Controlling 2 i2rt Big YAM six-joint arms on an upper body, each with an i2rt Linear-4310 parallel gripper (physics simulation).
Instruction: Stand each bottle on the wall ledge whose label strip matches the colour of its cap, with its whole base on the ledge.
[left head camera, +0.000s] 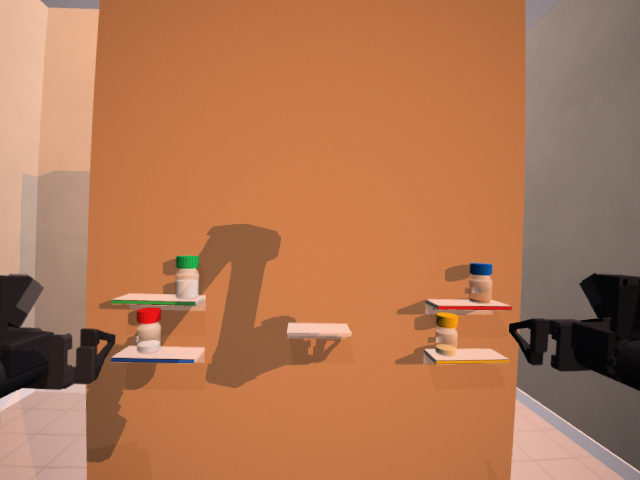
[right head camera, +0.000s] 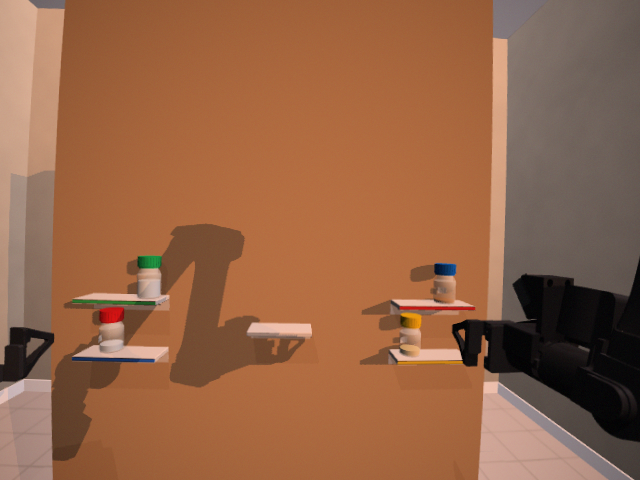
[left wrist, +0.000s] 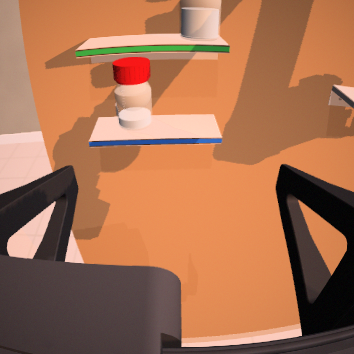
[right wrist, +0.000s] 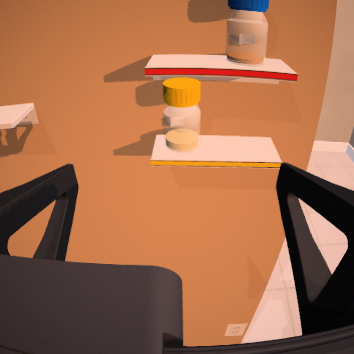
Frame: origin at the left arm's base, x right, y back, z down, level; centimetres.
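Where they show: left gripper, fingertip midpoint: (left head camera: 83, 338) (right head camera: 23, 336) (left wrist: 176, 175); right gripper, fingertip midpoint: (left head camera: 534, 327) (right head camera: 479, 328) (right wrist: 176, 174).
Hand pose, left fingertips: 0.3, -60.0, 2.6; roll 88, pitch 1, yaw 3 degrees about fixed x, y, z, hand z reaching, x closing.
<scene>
Each offset is from my left fingertips to the top centre of the thing, as dx, dy, dz. "spot": to the spot under its first point.
A green-capped bottle @(+4.5, -30.8, -10.9) (left head camera: 187, 281) (right head camera: 149, 281) (left wrist: 200, 22) stands on the green-strip ledge @(spot: -6.1, -28.5, -0.4) (left head camera: 139, 298) (left wrist: 150, 49) at upper left. A red-capped bottle @(-5.2, -31.5, +3.1) (left head camera: 148, 330) (right head camera: 111, 332) (left wrist: 133, 97) stands on the blue-strip ledge @(-2.0, -30.8, +13.6) (left head camera: 178, 353) (left wrist: 180, 128) below. A blue-capped bottle @(+81.5, -30.7, -10.9) (left head camera: 480, 286) (right head camera: 445, 286) (right wrist: 246, 37) stands on the red-strip ledge @(+78.0, -30.8, -0.4) (left head camera: 449, 303) (right wrist: 185, 64) at upper right. A yellow-capped bottle @(+72.6, -31.1, +3.1) (left head camera: 446, 333) (right head camera: 410, 334) (right wrist: 182, 117) stands on the yellow-strip ledge @(+78.0, -30.8, +13.6) (left head camera: 480, 355) (right wrist: 235, 148) below. My left gripper (left wrist: 176, 175) is open, empty, near the left ledges. My right gripper (right wrist: 176, 174) is open, empty, near the right ledges.
A small plain ledge @(+38.0, -30.8, +6.6) (left head camera: 318, 329) (right head camera: 279, 329) with no bottle on it sticks out of the orange wall (left head camera: 320, 129) between the two ledge pairs. Arm shadows fall on the wall. A socket plate @(+92.2, -34.8, +86.2) (right wrist: 236, 329) shows low on the wall in the right wrist view.
</scene>
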